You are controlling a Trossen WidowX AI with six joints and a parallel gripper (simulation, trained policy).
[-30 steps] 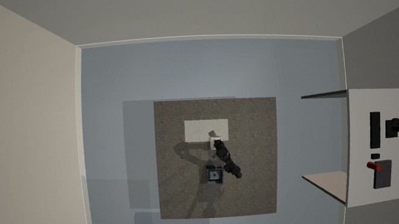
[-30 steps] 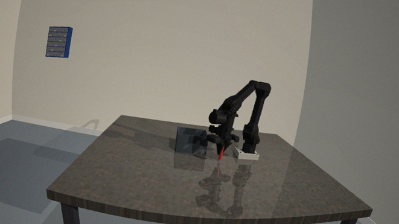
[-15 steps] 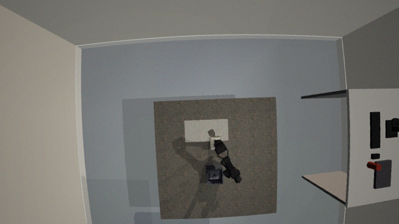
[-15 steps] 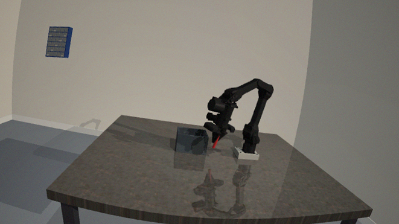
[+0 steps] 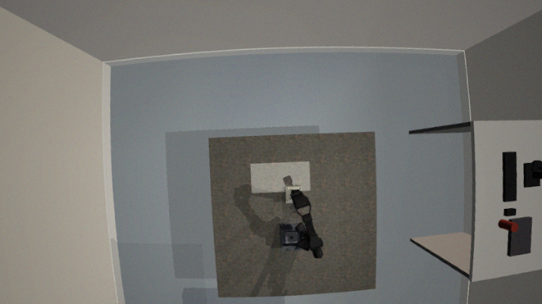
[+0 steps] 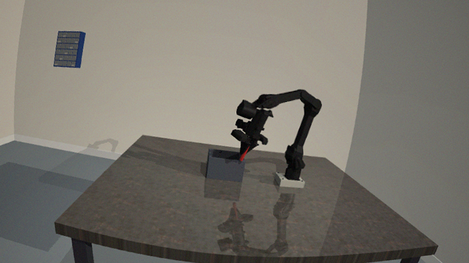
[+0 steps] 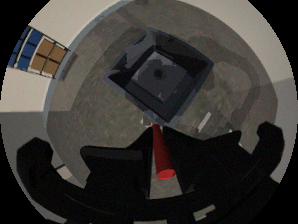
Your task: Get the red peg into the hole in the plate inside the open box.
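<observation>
My gripper tip is 6 cm short of the grey box, 9 cm to the left of it and 10 cm above it. Round my gripper tip: red peg 1 cm behind, 1 cm to the left, 1 cm above.
</observation>
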